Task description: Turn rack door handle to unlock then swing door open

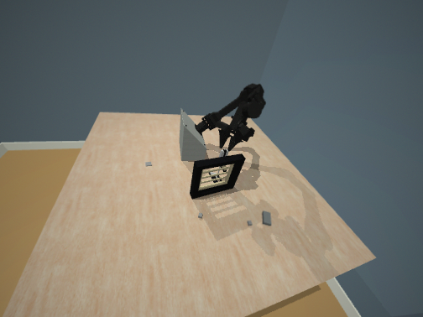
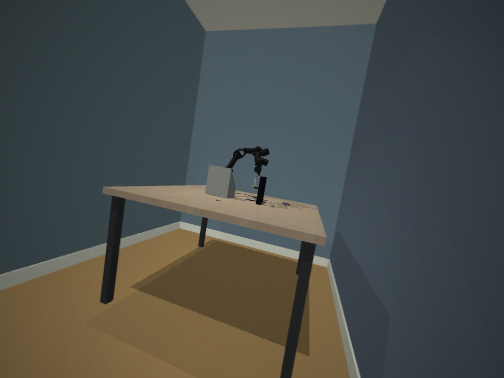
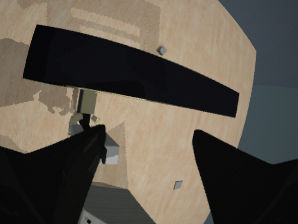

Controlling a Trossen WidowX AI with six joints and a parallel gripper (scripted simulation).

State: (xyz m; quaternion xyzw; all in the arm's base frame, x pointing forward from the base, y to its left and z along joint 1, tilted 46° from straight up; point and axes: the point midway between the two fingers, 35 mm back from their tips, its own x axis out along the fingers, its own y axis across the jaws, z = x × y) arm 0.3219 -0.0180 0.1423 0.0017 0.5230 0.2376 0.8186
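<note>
My gripper tip is now 40 mm past the upright grey handle, 20 mm to the right of it and 100 mm above it.
</note>
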